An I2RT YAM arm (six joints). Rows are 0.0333 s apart.
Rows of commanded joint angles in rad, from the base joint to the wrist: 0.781, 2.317, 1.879, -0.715, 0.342, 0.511; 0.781, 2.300, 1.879, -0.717, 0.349, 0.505; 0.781, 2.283, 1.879, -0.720, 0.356, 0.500; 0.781, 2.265, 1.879, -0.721, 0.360, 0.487; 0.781, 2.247, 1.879, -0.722, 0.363, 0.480; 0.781, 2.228, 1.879, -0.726, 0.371, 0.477; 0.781, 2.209, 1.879, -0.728, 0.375, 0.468; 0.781, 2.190, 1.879, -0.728, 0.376, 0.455; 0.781, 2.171, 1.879, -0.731, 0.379, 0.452; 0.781, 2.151, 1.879, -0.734, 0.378, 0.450; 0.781, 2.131, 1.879, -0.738, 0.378, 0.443
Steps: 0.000, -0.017, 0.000, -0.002, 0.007, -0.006; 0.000, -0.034, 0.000, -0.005, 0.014, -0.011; 0.000, -0.052, 0.000, -0.006, 0.018, -0.024; 0.000, -0.070, 0.000, -0.007, 0.021, -0.031; 0.000, -0.089, 0.000, -0.011, 0.029, -0.034; 0.000, -0.108, 0.000, -0.013, 0.033, -0.043; 0.000, -0.127, 0.000, -0.013, 0.034, -0.056; 0.000, -0.146, 0.000, -0.016, 0.037, -0.059; 0.000, -0.166, 0.000, -0.019, 0.036, -0.061; 0.000, -0.186, 0.000, -0.023, 0.036, -0.068
